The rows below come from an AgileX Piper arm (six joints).
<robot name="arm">
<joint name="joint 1" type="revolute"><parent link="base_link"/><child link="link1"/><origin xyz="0 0 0.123"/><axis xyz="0 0 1"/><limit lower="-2.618" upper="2.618"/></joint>
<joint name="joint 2" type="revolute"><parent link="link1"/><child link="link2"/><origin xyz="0 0 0"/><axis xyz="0 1 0"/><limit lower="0" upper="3.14"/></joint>
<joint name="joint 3" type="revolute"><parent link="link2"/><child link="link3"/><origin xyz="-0.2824 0 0.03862"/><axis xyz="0 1 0"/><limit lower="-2.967" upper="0"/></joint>
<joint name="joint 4" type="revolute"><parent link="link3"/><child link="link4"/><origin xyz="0.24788 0 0.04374"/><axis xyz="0.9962 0 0.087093"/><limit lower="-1.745" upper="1.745"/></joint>
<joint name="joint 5" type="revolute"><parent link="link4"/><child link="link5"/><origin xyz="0 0 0"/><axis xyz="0 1 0"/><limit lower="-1.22" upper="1.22"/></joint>
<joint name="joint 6" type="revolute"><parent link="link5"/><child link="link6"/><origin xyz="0.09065 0 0.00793"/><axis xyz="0.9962 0 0.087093"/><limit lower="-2.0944" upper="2.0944"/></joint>
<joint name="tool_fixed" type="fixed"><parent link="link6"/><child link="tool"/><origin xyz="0 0 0" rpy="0 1.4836 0"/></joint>
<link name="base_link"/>
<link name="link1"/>
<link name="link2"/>
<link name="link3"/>
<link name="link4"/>
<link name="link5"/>
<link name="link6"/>
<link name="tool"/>
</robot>
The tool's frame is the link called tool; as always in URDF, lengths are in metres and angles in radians.
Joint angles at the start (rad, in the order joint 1, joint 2, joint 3, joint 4, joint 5, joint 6):
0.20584 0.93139 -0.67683 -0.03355 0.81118 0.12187
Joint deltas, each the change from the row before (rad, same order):
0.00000 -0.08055 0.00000 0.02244 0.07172 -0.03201
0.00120 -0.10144 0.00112 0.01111 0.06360 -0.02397
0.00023 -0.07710 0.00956 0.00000 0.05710 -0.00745
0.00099 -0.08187 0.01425 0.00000 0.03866 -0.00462
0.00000 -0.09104 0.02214 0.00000 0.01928 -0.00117
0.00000 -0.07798 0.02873 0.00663 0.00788 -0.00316
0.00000 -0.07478 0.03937 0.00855 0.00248 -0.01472
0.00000 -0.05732 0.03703 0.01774 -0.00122 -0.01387
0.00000 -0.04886 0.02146 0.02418 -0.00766 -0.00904
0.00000 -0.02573 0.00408 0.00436 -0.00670 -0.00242
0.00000 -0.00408 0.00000 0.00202 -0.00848 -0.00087
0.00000 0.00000 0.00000 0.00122 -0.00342 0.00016
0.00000 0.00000 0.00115 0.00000 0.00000 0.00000
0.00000 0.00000 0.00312 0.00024 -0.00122 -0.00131
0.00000 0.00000 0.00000 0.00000 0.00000 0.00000
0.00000 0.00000 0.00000 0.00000 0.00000 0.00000
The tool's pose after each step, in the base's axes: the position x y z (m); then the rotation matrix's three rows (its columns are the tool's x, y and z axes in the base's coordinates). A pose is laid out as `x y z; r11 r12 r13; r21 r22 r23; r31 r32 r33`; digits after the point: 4 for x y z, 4 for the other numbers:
0.1431 0.0291 0.2859; -0.8210 -0.1322 0.5554; -0.0869 0.9904 0.1072; -0.5642 0.0397 -0.8247
0.1215 0.0255 0.2959; -0.7981 -0.1533 0.5827; -0.1004 0.9874 0.1224; -0.5941 0.0392 -0.8034
0.1039 0.0219 0.2988; -0.7908 -0.1599 0.5909; -0.1066 0.9865 0.1243; -0.6028 0.0353 -0.7971
0.0867 0.0183 0.3003; -0.7725 -0.1654 0.6131; -0.1083 0.9856 0.1296; -0.6257 0.0337 -0.7793
0.0696 0.0147 0.2997; -0.7410 -0.1680 0.6501; -0.1028 0.9852 0.1374; -0.6636 0.0350 -0.7473
0.0561 0.0124 0.2956; -0.7137 -0.1734 0.6786; -0.0970 0.9840 0.1494; -0.6937 0.0408 -0.7191
0.0445 0.0106 0.2876; -0.6893 -0.1873 0.6998; -0.1027 0.9815 0.1615; -0.7171 0.0394 -0.6958
0.0365 0.0104 0.2791; -0.6733 -0.2028 0.7110; -0.1048 0.9781 0.1798; -0.7319 0.0465 -0.6798
0.0301 0.0110 0.2750; -0.6487 -0.2179 0.7292; -0.0966 0.9740 0.2051; -0.7549 0.0626 -0.6528
0.0268 0.0106 0.2750; -0.6275 -0.2223 0.7462; -0.0921 0.9728 0.2123; -0.7731 0.0645 -0.6310
0.0266 0.0107 0.2757; -0.6181 -0.2238 0.7536; -0.0895 0.9724 0.2154; -0.7810 0.0657 -0.6211
0.0268 0.0109 0.2760; -0.6157 -0.2242 0.7554; -0.0880 0.9722 0.2168; -0.7830 0.0670 -0.6183
0.0268 0.0109 0.2757; -0.6166 -0.2241 0.7547; -0.0882 0.9723 0.2166; -0.7823 0.0670 -0.6192
0.0271 0.0109 0.2748; -0.6178 -0.2248 0.7535; -0.0896 0.9722 0.2165; -0.7812 0.0663 -0.6207
0.0271 0.0109 0.2748; -0.6178 -0.2248 0.7535; -0.0896 0.9722 0.2165; -0.7812 0.0663 -0.6207
0.0271 0.0109 0.2748; -0.6178 -0.2248 0.7535; -0.0896 0.9722 0.2165; -0.7812 0.0663 -0.6207

